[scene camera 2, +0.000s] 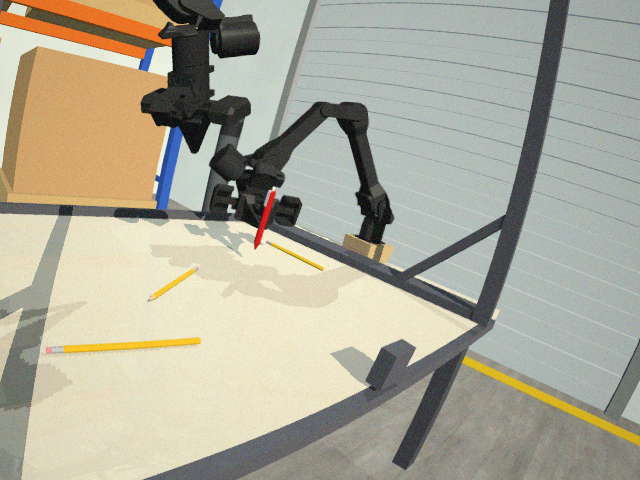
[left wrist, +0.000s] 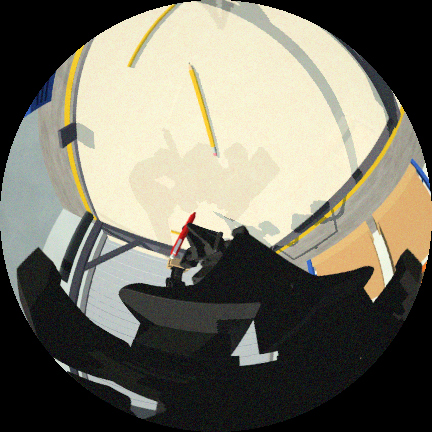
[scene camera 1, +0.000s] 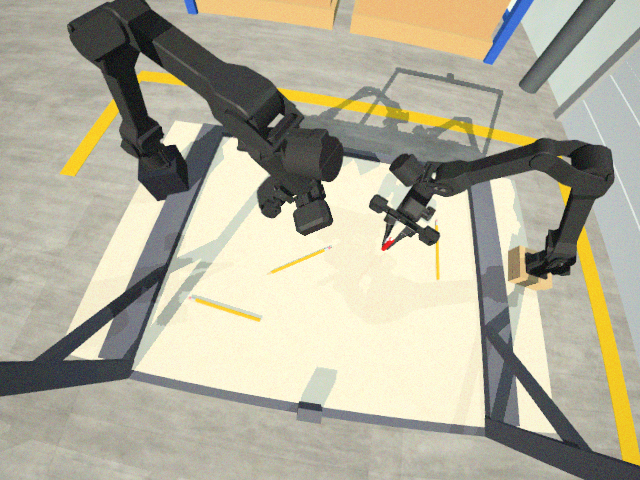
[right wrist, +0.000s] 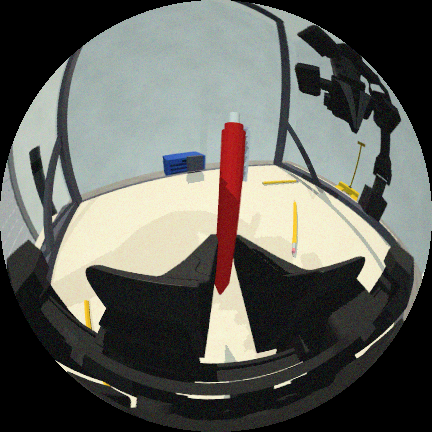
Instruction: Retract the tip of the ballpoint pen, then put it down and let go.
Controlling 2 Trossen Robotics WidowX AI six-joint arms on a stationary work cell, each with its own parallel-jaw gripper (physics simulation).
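Places are measured from the left arm's base along level axes (x up, y left, z back), in centimetres.
Where they show: left gripper, fingertip midpoint: (scene camera 2: 195,152) (left wrist: 240,238) (scene camera 1: 321,202) (right wrist: 354,130); right gripper, fingertip midpoint: (scene camera 2: 262,227) (left wrist: 184,224) (scene camera 1: 384,248) (right wrist: 224,240); left arm's base, link origin: (scene camera 1: 157,161) (right wrist: 375,192); right arm's base, link origin: (scene camera 2: 369,240) (left wrist: 177,268) (scene camera 1: 535,266).
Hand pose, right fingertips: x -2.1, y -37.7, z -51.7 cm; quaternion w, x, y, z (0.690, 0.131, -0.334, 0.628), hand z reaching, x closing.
Note:
Things, the pixels of their top centre, and the offset from my right fingertips. Level surfaces: height alone.
- red ballpoint pen, top centre: (right wrist: 240,108) (left wrist: 178,261) (scene camera 2: 271,185) (scene camera 1: 395,233) dx +8.0, dy +0.3, dz -0.1 cm
- cream table, surface height: dx -8.5 cm
- dark block, top centre: (scene camera 2: 398,345) (scene camera 1: 309,414) (left wrist: 59,139) (right wrist: 194,155) dx -2.8, dy -29.7, dz +26.8 cm
A red ballpoint pen (scene camera 1: 387,243) (scene camera 2: 265,219) (left wrist: 182,235) (right wrist: 232,165) is held above the table, slightly tilted, with its pale button end up and its red cone end down. I cannot make out a writing point beyond the cone. My right gripper (scene camera 1: 386,245) (right wrist: 224,240) is shut on the pen's lower part. My left gripper (scene camera 2: 194,149) (left wrist: 240,238) (right wrist: 354,130) is shut and empty, with its fingers pointing down. It hangs higher than the pen and apart from it, to its left in scene camera 2. Its fingertips are hidden in scene camera 1.
Three yellow pencils lie on the cream table (scene camera 1: 361,361): one in the middle (scene camera 1: 299,260) (scene camera 2: 173,284), one at the left (scene camera 1: 227,308) (scene camera 2: 129,345), and one near the right arm (scene camera 1: 437,253) (scene camera 2: 297,256). Dark frame bars edge the table. A dark block (scene camera 1: 310,411) (scene camera 2: 390,364) sits on the front edge.

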